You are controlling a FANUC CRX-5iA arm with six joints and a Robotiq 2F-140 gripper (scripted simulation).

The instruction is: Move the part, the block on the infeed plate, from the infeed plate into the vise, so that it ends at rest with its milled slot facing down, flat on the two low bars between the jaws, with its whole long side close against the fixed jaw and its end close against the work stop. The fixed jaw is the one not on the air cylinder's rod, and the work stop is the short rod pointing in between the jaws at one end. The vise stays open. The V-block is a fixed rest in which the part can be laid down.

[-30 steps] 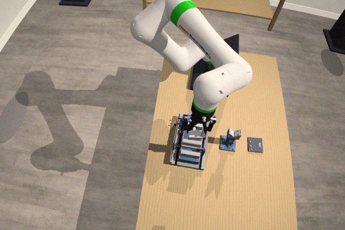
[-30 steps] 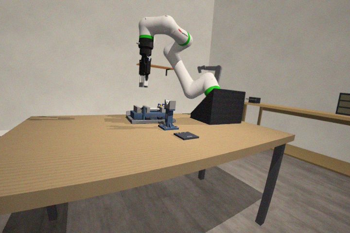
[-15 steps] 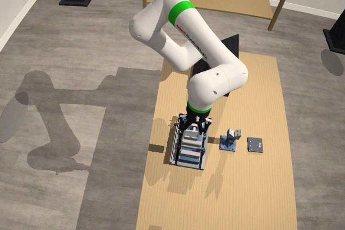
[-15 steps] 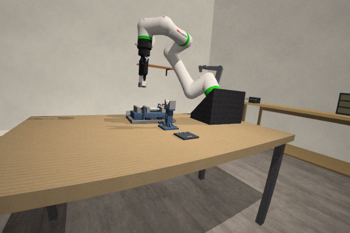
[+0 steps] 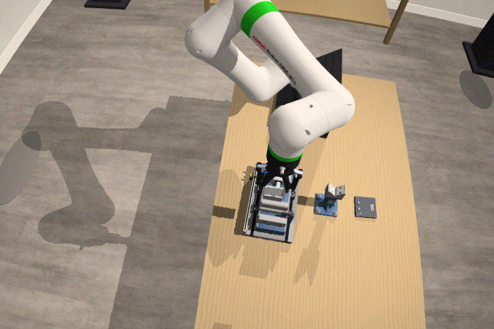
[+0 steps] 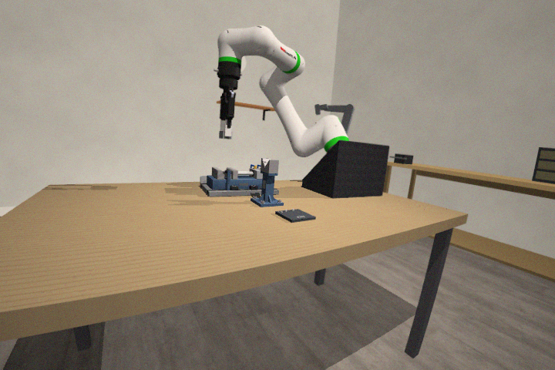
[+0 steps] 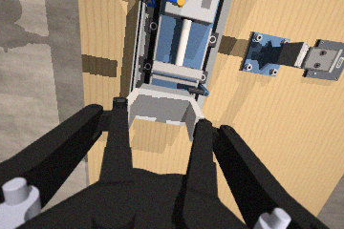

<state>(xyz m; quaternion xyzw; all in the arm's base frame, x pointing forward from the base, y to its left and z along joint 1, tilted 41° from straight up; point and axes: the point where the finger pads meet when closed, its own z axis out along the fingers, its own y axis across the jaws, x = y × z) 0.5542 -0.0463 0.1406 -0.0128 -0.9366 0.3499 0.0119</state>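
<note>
The part lies 30 mm below my hand. Round my hand: white cylinder rod 180 mm below, 80 mm behind, 20 mm to the left; then moving jaw 180 mm below, 30 mm behind, 20 mm to the left; then work stop 170 mm below, 70 mm to the left, 10 mm ahead.
</note>
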